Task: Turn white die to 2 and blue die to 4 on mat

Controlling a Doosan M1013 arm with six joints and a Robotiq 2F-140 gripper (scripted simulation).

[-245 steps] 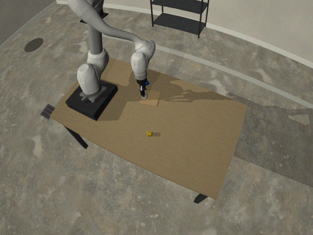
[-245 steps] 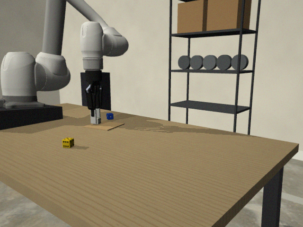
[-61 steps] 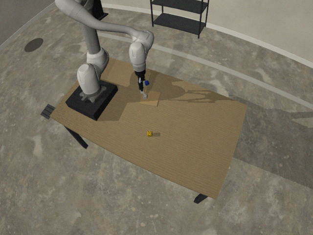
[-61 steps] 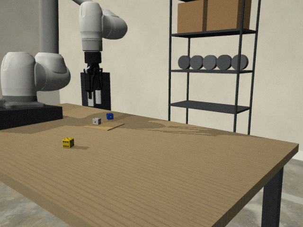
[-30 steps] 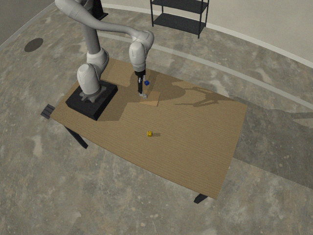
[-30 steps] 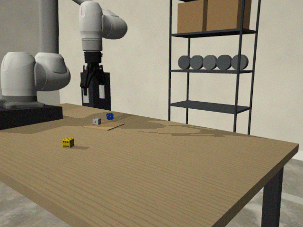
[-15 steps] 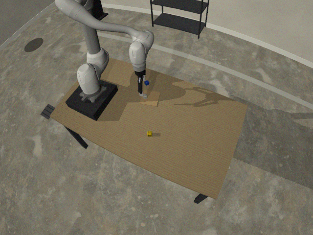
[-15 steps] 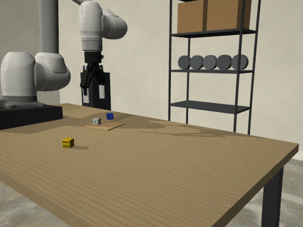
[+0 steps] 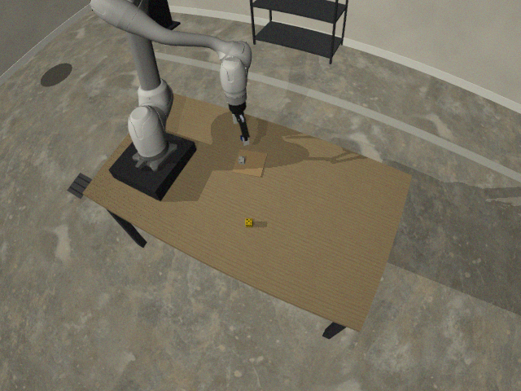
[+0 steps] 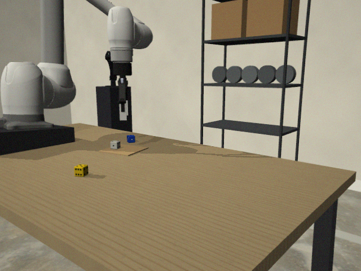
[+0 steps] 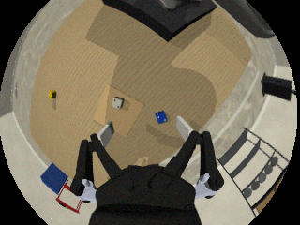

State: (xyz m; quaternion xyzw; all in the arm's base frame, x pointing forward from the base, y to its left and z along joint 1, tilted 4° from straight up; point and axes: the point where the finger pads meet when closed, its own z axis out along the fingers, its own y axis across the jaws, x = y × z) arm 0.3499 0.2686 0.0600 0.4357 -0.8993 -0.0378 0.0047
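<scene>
My gripper is now 30 mm past the blue die, 50 mm to the right of it and 110 mm above it. From my hand the other things lie so: white die 40 mm ahead, 80 mm to the right, 110 mm below; mat 80 mm ahead, 60 mm to the right, 120 mm below; yellow die 250 mm ahead, 340 mm to the right, 110 mm below.
</scene>
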